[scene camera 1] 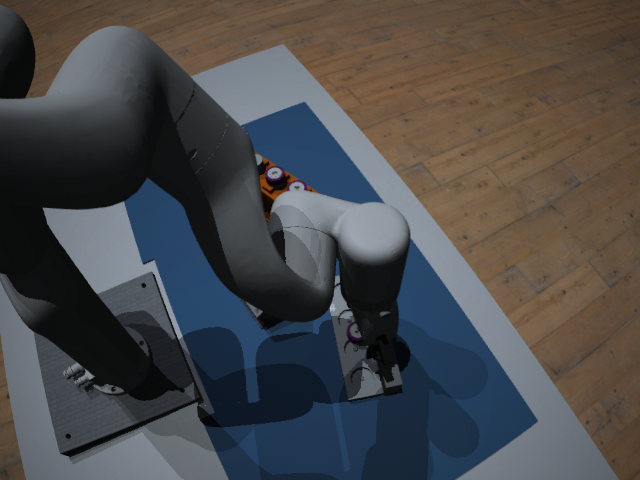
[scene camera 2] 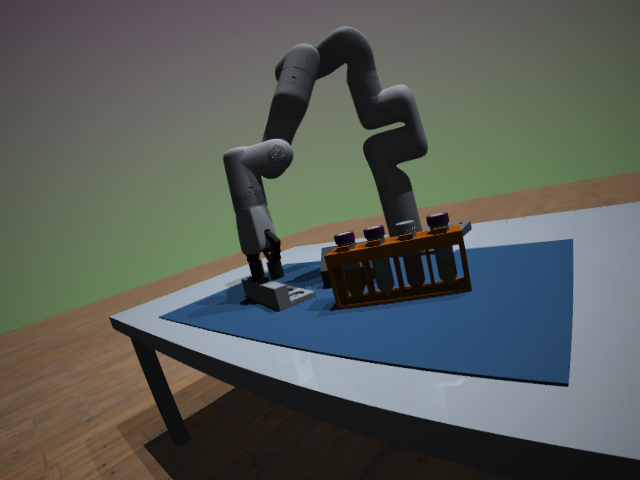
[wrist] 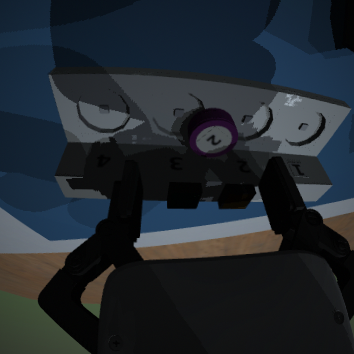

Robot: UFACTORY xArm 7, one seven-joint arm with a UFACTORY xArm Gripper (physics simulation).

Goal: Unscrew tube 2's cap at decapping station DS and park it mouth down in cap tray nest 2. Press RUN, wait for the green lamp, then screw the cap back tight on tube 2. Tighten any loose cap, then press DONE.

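Places are measured from the arm's base along level axes (x right, y up, z back), in metres.
Where they show: gripper, fingertip midpoint: (wrist: 203, 172); arm's base, origin of the base link: (scene camera 1: 117, 360).
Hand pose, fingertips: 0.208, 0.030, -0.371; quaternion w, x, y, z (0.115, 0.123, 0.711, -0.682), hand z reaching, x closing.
Things, the pixels of their top centre, and the offset from my fingertips, as dx, dy, dz. "pt": a spot on its surface instead. Level surfaces: height alone.
- purple cap marked 2, middle of its top: (wrist: 213, 140) (scene camera 1: 357, 330) -0.012, -0.020, +0.007
- grey cap tray, middle of its top: (wrist: 222, 176) (scene camera 1: 361, 322) (scene camera 2: 270, 274) -0.011, +0.009, +0.001
- orange rack, middle of its top: (scene camera 2: 391, 235) (scene camera 1: 265, 172) -0.319, +0.058, -0.028
- grey box, surface spot: (scene camera 2: 324, 266) pt -0.127, +0.002, +0.045
- mat, its level: dy -0.045
A purple cap marked 2 (scene camera 1: 354, 331) (wrist: 213, 132) rests label up on the grey cap tray (scene camera 1: 356, 387) (scene camera 2: 279, 297) (wrist: 67, 100), around the border between nests 2 and 3. My gripper (scene camera 2: 267, 279) (wrist: 203, 172) is open and empty, low over the tray's raised, numbered side; its fingers stand apart to either side of the cap in the wrist view, beside it and not around it. In the orange rack (scene camera 2: 398, 251), one tube has a pale top (scene camera 2: 405, 227); its number is not readable. The green lamp cannot be identified.
Three purple-capped tubes (scene camera 2: 343, 238) (scene camera 2: 373, 232) (scene camera 2: 437, 219) stand in the rack. A grey box (scene camera 2: 324, 266), partly hidden, stands behind it. Two dark blocks (wrist: 184, 195) (wrist: 236, 196) show at the tray's raised side. The arm hides much of the mat (scene camera 1: 305, 121).
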